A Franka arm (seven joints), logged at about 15 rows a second.
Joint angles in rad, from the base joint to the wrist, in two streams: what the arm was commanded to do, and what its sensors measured. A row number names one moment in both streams.
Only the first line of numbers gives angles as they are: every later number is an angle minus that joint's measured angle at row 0.
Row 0, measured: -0.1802, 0.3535, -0.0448, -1.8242, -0.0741, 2.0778, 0.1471
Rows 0 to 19, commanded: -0.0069, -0.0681, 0.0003, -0.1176, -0.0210, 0.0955, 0.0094; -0.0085, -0.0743, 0.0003, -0.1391, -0.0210, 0.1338, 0.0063; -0.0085, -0.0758, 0.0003, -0.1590, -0.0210, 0.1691, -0.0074; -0.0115, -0.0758, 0.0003, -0.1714, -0.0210, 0.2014, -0.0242; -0.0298, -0.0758, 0.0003, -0.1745, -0.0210, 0.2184, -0.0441; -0.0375, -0.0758, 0.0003, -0.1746, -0.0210, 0.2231, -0.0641; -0.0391, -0.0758, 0.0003, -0.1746, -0.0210, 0.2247, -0.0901; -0.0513, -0.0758, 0.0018, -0.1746, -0.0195, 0.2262, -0.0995; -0.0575, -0.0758, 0.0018, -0.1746, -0.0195, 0.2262, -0.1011; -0.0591, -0.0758, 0.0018, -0.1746, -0.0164, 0.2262, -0.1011; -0.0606, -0.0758, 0.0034, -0.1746, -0.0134, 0.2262, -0.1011; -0.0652, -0.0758, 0.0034, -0.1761, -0.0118, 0.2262, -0.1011; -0.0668, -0.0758, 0.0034, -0.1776, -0.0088, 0.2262, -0.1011; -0.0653, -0.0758, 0.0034, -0.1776, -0.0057, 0.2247, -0.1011; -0.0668, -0.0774, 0.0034, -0.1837, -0.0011, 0.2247, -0.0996; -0.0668, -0.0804, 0.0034, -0.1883, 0.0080, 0.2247, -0.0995; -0.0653, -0.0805, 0.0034, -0.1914, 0.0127, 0.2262, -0.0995; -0.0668, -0.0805, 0.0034, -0.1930, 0.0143, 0.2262, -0.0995; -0.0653, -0.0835, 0.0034, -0.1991, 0.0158, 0.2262, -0.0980; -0.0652, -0.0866, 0.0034, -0.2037, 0.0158, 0.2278, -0.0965
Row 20, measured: -0.0511, -0.0394, -0.0103, -0.1469, 0.0006, 0.2034, -0.0927
